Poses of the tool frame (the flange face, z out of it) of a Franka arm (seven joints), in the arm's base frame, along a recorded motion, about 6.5 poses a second.
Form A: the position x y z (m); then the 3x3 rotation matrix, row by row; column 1 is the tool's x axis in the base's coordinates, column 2 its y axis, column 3 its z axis. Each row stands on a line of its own.
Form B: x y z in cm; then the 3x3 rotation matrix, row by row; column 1 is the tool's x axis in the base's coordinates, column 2 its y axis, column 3 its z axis. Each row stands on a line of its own. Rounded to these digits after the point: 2 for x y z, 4 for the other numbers.
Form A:
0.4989, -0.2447, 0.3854
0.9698, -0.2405, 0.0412
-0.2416, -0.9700, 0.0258
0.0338, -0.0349, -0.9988
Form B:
49.89, -24.47, 38.54
0.9698, -0.2405, 0.0412
-0.2416, -0.9700, 0.0258
0.0338, -0.0349, -0.9988

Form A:
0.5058, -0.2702, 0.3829
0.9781, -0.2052, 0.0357
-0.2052, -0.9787, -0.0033
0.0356, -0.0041, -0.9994
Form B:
50.58, -27.02, 38.29
0.9781, -0.2052, 0.0357
-0.2052, -0.9787, -0.0033
0.0356, -0.0041, -0.9994

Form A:
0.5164, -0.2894, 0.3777
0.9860, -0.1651, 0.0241
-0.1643, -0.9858, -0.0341
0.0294, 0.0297, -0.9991
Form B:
51.64, -28.94, 37.77
0.9860, -0.1651, 0.0241
-0.1643, -0.9858, -0.0341
0.0294, 0.0297, -0.9991

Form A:
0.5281, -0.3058, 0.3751
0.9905, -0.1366, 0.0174
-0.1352, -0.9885, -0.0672
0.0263, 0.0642, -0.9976
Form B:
52.81, -30.58, 37.51
0.9905, -0.1366, 0.0174
-0.1352, -0.9885, -0.0672
0.0263, 0.0642, -0.9976

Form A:
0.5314, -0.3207, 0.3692
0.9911, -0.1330, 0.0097
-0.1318, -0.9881, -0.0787
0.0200, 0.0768, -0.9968
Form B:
53.14, -32.07, 36.92
0.9911, -0.1330, 0.0097
-0.1318, -0.9881, -0.0787
0.0200, 0.0768, -0.9968

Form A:
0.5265, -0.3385, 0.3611
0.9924, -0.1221, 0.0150
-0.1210, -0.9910, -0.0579
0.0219, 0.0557, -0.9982
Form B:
52.65, -33.85, 36.11
0.9924, -0.1221, 0.0150
-0.1210, -0.9910, -0.0579
0.0219, 0.0557, -0.9982

